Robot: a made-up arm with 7 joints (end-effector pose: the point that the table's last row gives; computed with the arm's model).
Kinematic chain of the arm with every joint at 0, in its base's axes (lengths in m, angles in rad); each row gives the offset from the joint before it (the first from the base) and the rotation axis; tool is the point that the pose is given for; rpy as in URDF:
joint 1: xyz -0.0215 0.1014 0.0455 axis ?
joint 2: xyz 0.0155 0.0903 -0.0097 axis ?
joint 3: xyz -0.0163 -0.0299 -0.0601 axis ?
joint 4: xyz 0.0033 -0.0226 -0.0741 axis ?
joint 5: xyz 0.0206 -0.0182 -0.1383 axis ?
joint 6: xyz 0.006 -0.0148 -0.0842 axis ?
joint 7: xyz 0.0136 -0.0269 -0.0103 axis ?
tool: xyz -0.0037 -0.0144 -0.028 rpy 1.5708 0 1.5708
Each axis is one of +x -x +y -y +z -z.
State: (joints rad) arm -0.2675 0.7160 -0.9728 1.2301 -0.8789 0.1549 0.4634
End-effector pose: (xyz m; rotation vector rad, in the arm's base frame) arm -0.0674 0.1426 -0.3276 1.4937 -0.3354 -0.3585
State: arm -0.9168 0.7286 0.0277 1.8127 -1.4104 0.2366 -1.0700
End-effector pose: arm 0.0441 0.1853 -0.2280 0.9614 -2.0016 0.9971
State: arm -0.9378 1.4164 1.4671 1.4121 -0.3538 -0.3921 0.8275
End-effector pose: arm 0.1898 0.3751 0.0276 1.6923 -1.0248 0.8306
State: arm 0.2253 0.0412 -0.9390 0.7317 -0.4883 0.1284 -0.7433
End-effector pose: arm 0.1041 -0.0229 -0.2745 0.8920 -0.7632 1.1763
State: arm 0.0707 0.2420 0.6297 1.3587 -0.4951 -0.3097 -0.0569
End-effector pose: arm 0.2573 0.2712 -0.1002 0.5263 -0.6759 2.0683
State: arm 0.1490 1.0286 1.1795 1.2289 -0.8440 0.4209 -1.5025
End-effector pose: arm 0.1138 0.4590 0.0997 -0.4027 0.9318 -1.2718
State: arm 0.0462 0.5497 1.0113 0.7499 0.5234 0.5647 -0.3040
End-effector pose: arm 0.1711 0.4363 -0.1586 0.0613 1.3298 2.7059
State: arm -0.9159 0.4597 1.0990 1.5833 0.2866 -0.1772 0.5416
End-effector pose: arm 0.0949 0.3550 -0.1203 0.7935 -0.1127 1.7626
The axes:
joint 1: -y
joint 2: +x
joint 3: +z
joint 4: -y
joint 5: +z
joint 6: +y
joint 7: -x

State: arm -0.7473 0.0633 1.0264 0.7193 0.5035 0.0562 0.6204
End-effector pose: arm -0.0697 0.3155 -0.2900 0.1990 1.4044 2.2583
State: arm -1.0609 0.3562 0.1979 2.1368 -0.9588 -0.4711 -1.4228
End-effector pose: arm 0.0647 0.1273 -0.1423 0.0754 -1.4387 1.9475
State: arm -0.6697 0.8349 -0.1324 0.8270 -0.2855 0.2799 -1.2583
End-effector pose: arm -0.0500 0.3291 -0.3060 2.1672 -1.1550 1.4603
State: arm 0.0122 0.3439 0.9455 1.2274 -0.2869 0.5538 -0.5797
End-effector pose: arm 0.1885 0.3885 -0.1252 -1.0632 -0.3545 -2.8152
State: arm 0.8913 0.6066 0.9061 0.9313 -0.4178 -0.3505 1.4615
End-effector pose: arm 0.2579 0.3762 0.0759 0.3352 -0.6154 1.1855
